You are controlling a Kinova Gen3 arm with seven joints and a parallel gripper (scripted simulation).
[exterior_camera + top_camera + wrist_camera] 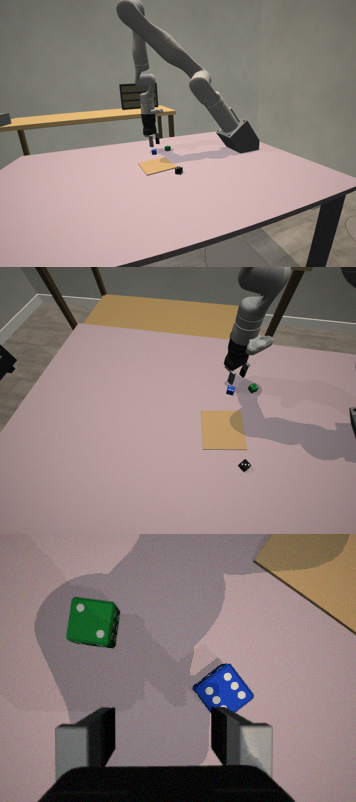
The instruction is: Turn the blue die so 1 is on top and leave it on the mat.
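Now: hand 40 mm to the right of the blue die, 40 mm above it and 20 mm short of it. Round my hand: tan mat (190 mm to the left, 50 mm below, 40 mm ahead); black die (310 mm to the left, 40 mm below, 20 mm behind); green die (70 mm behind, 40 mm below, 20 mm to the left).
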